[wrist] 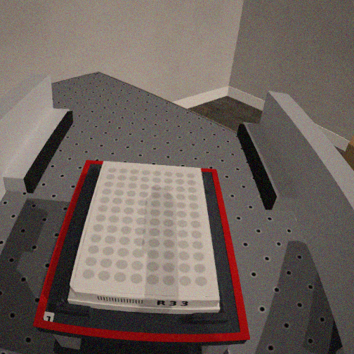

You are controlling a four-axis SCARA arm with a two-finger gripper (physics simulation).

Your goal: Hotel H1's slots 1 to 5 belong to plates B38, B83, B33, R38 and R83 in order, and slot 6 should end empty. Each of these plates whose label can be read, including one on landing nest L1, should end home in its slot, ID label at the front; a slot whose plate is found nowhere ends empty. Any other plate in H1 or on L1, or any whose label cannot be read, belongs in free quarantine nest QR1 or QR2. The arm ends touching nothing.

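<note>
A white plate (145, 230) with grey round wells lies flat in a dark nest with a red rim (231, 260). A barcode and the ID R33 show on the plate's near edge. A small white tag (48, 317) at the nest's near left corner bears one digit, which looks like 1 or 7. My gripper (156, 101) is shut to its narrow stance with nothing between its fingers; its two black pads stand apart, to the left and right above the nest, and do not touch the plate. Hotel H1 and nest L1 cannot be made out in this view.
The nest stands over a grey perforated table top (150, 120). The table's far edges meet at a corner at the back left. Pale walls and a dark floor (225, 111) lie beyond. A brown object (351, 146) shows at the right edge.
</note>
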